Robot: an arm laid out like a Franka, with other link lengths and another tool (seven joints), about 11 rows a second.
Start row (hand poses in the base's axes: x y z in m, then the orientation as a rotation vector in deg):
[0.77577, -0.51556, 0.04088, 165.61, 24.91, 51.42]
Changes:
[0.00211, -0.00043, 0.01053, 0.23, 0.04, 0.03]
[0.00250, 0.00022, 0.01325, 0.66, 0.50, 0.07]
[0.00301, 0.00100, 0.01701, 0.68, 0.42, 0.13]
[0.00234, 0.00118, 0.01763, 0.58, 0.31, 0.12]
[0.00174, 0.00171, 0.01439, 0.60, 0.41, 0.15]
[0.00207, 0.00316, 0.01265, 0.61, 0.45, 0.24]
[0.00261, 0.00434, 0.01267, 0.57, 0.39, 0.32]
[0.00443, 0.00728, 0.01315, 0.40, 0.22, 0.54]
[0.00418, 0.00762, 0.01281, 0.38, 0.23, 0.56]
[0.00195, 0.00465, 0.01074, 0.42, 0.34, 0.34]
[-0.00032, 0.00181, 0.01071, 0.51, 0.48, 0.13]
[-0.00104, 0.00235, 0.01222, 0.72, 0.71, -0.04]
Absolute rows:
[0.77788, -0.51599, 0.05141, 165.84, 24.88, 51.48]
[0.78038, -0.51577, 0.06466, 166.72, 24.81, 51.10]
[0.78339, -0.51477, 0.08167, 167.58, 24.82, 50.84]
[0.78573, -0.51359, 0.09930, 168.29, 24.84, 50.69]
[0.78747, -0.51188, 0.11369, 169.07, 24.90, 50.41]
[0.78954, -0.50872, 0.12634, 169.89, 25.09, 50.08]
[0.79215, -0.50438, 0.13901, 170.64, 25.42, 49.82]
[0.79658, -0.49710, 0.15216, -170.89, -26.09, -49.66]
[0.80076, -0.48948, 0.16497, -170.34, -26.68, -49.25]
[0.80271, -0.48483, 0.17571, -169.89, -26.92, -48.69]
[0.80239, -0.48302, 0.18642, -169.50, -26.80, -47.94]
[0.80135, -0.48067, 0.19864, -169.06, -26.31, -46.86]

